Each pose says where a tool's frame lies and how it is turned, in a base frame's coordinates. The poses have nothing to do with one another.
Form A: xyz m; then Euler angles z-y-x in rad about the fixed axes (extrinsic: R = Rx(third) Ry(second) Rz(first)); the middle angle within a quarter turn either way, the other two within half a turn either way.
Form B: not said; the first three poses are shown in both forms.
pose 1, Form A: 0.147, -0.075, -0.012, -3.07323, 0.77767, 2.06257
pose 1, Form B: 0.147, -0.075, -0.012; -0.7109, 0.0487, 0.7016; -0.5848, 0.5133, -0.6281; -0.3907, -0.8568, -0.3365
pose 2, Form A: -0.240, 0.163, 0.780, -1.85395, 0.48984, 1.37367
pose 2, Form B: -0.240, 0.163, 0.780; -0.2465, 0.8473, 0.4705; -0.3170, 0.3883, -0.8653; -0.9158, -0.3625, 0.1728
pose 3, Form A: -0.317, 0.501, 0.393, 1.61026, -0.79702, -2.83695
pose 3, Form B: -0.317, 0.501, 0.393; -0.0276, -0.6983, -0.7153; -0.9617, -0.1767, 0.2096; -0.2728, 0.6936, -0.6667
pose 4, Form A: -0.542, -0.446, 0.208, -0.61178, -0.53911, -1.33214
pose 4, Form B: -0.542, -0.446, 0.208; 0.7025, 0.4929, -0.5134; 0.2726, 0.4800, 0.8338; 0.6574, -0.7257, 0.2029
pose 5, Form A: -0.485, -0.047, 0.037, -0.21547, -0.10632, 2.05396
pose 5, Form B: -0.485, -0.047, 0.037; 0.9714, 0.2126, -0.1061; 0.0075, -0.4739, -0.8805; -0.2375, 0.8545, -0.4620
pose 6, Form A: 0.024, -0.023, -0.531, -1.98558, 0.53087, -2.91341
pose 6, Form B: 0.024, -0.023, -0.531; -0.3475, 0.7892, 0.5063; 0.9376, 0.2877, 0.1951; 0.0083, 0.5425, -0.8400
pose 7, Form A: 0.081, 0.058, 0.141, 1.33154, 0.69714, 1.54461
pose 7, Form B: 0.081, 0.058, 0.141; 0.1817, -0.7448, 0.6420; 0.1775, -0.6173, -0.7664; 0.9672, 0.2532, 0.0201
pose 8, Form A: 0.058, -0.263, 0.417, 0.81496, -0.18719, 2.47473
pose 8, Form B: 0.058, -0.263, 0.417; 0.6739, -0.7150, -0.1861; -0.6508, -0.4552, -0.6077; 0.3498, 0.5307, -0.7720
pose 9, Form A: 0.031, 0.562, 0.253, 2.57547, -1.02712, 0.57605
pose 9, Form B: 0.031, 0.562, 0.253; -0.4366, -0.2775, -0.8558; 0.8433, -0.4577, -0.2818; -0.3136, -0.8447, 0.4338
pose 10, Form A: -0.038, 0.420, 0.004, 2.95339, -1.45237, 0.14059
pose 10, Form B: -0.038, 0.420, 0.004; -0.1161, -0.0221, -0.9930; 0.3219, -0.9466, -0.0166; -0.9396, -0.3216, 0.1170
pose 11, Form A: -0.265, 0.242, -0.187, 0.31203, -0.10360, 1.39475
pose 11, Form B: -0.265, 0.242, -0.187; 0.9466, -0.3053, -0.1034; -0.0431, 0.1979, -0.9793; 0.3195, 0.9314, 0.1742
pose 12, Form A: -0.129, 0.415, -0.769, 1.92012, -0.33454, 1.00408
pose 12, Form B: -0.129, 0.415, -0.769; -0.3233, -0.8875, -0.3283; 0.5992, 0.0765, -0.7969; 0.7324, -0.4544, 0.5071
